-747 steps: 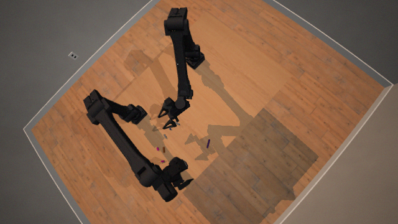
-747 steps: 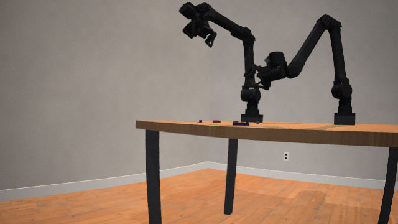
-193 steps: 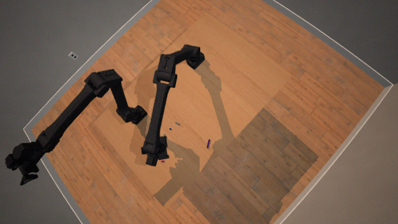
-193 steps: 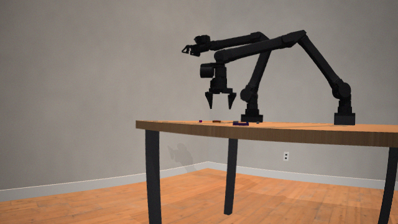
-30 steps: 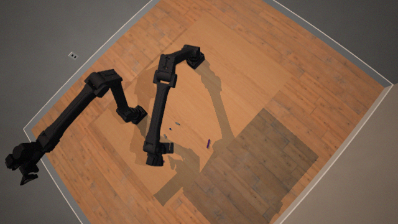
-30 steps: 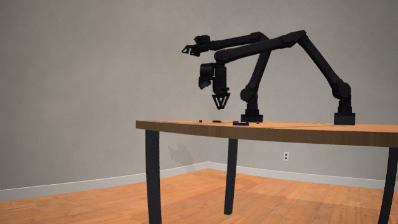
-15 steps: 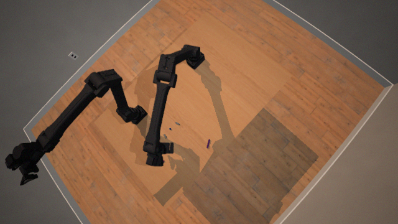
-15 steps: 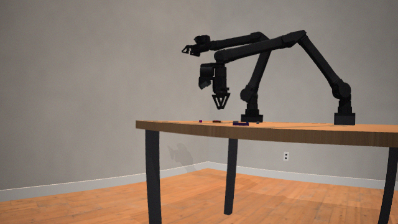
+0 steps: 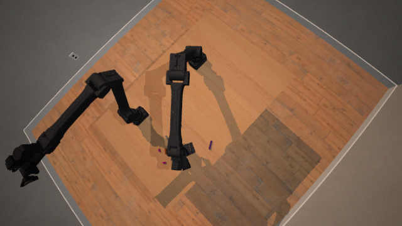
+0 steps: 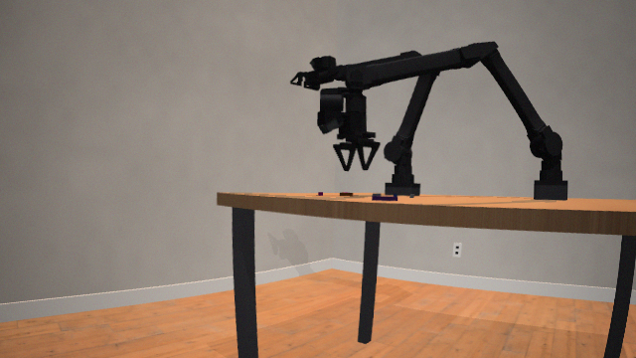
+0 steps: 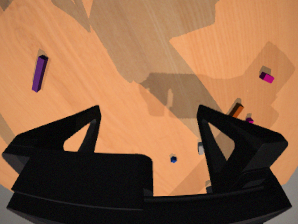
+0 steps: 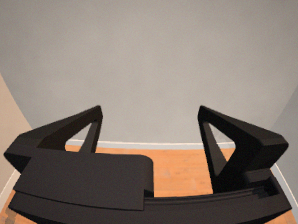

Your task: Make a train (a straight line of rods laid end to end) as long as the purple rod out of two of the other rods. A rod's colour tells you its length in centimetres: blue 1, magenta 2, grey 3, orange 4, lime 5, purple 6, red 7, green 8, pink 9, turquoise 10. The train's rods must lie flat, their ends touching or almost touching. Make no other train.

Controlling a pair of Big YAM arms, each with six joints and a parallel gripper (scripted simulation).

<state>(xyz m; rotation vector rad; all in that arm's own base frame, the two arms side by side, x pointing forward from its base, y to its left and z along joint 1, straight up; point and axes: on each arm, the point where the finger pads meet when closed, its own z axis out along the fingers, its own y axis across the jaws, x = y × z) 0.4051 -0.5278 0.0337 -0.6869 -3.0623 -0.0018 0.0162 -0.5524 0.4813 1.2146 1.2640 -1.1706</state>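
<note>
Now: left hand 11 cm past the orange rod, 11 cm to the left of it and 8 cm above it. From my left hand the other things lie so: blue rod: 18 cm behind, 2 cm to the left, 8 cm below; then purple rod: 8 cm ahead, 14 cm to the left, 8 cm below; then magenta rod: 6 cm behind, 17 cm to the right, 8 cm below.
</note>
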